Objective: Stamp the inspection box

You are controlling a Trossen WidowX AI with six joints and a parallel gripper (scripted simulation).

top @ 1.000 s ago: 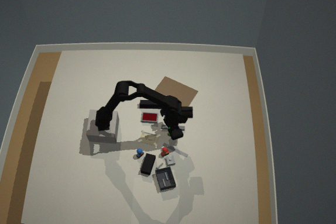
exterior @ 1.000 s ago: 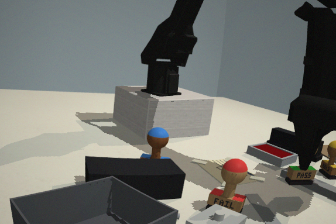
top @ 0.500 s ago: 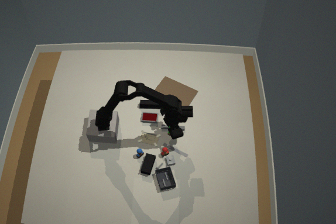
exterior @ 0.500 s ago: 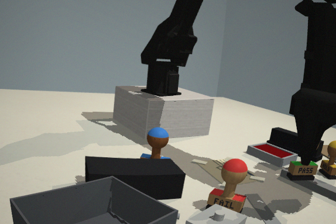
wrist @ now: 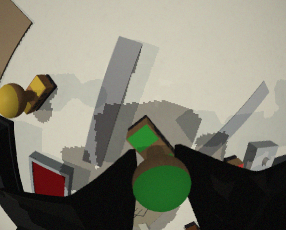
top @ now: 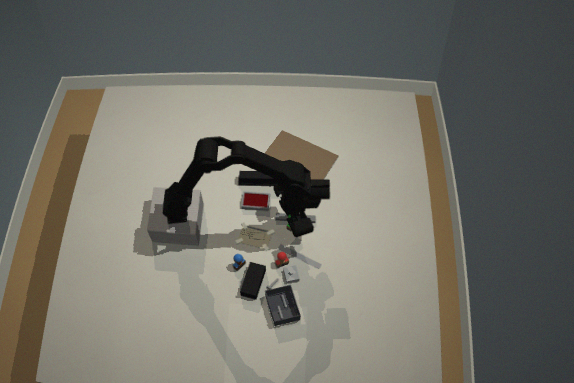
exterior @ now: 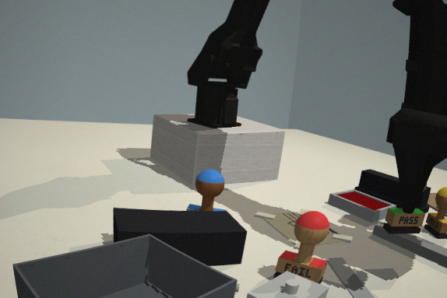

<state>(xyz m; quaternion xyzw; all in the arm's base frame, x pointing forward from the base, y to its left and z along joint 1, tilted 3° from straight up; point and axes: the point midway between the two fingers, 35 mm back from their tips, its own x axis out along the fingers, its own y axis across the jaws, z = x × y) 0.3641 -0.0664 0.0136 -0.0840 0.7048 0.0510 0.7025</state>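
Right now my gripper tip is 13 cm to the right of the red ink pad, 10 cm past it and 5 cm above it. Also, from my gripper tip: pass stamp (right at my gripper tip); grey bar (5 cm below, 4 cm to the left, 2 cm ahead); yellow stamp (12 cm to the left, 4 cm below, 3 cm ahead).
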